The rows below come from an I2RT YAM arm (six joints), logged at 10 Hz.
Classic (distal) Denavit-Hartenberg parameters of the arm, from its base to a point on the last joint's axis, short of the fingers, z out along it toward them. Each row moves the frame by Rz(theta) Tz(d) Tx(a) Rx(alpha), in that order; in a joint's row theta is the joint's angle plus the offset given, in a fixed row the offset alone. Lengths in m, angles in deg.
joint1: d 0.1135  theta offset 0  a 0.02  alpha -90
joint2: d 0  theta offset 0  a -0.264  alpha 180
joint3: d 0  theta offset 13.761  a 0.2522  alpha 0
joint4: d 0  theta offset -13.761  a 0.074  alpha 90
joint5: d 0  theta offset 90  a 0  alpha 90
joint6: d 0.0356  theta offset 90  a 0  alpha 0
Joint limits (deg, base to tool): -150..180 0..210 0..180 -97..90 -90..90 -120..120
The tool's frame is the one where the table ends.
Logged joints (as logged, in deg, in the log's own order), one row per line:
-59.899, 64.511, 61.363, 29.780, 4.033, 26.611
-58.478, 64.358, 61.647, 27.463, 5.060, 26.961
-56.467, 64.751, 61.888, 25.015, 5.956, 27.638
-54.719, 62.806, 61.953, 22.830, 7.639, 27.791
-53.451, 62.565, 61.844, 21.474, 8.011, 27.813
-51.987, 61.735, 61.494, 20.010, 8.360, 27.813
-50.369, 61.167, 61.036, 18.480, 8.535, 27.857
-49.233, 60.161, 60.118, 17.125, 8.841, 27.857
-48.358, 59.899, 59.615, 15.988, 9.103, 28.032
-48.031, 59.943, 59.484, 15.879, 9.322, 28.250
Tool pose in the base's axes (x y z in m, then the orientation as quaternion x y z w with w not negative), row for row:
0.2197, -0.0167, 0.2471, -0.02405, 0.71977, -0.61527, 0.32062
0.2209, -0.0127, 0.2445, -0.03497, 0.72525, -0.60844, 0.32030
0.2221, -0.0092, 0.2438, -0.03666, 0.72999, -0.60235, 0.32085
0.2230, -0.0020, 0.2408, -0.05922, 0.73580, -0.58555, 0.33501
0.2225, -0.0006, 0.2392, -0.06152, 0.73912, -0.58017, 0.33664
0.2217, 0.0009, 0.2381, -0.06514, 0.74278, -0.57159, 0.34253
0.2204, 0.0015, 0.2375, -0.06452, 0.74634, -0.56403, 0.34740
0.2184, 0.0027, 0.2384, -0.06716, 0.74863, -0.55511, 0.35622
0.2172, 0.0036, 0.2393, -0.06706, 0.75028, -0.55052, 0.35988
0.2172, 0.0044, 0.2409, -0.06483, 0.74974, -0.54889, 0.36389
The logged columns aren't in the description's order. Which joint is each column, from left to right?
Columns, left to right: joint6, joint5, joint2, joint4, joint1, joint3.
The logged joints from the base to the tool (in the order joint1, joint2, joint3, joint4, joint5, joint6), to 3 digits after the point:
4.033, 61.363, 26.611, 29.780, 64.511, -59.899
5.060, 61.647, 26.961, 27.463, 64.358, -58.478
5.956, 61.888, 27.638, 25.015, 64.751, -56.467
7.639, 61.953, 27.791, 22.830, 62.806, -54.719
8.011, 61.844, 27.813, 21.474, 62.565, -53.451
8.360, 61.494, 27.813, 20.010, 61.735, -51.987
8.535, 61.036, 27.857, 18.480, 61.167, -50.369
8.841, 60.118, 27.857, 17.125, 60.161, -49.233
9.103, 59.615, 28.032, 15.988, 59.899, -48.358
9.322, 59.484, 28.250, 15.879, 59.943, -48.031

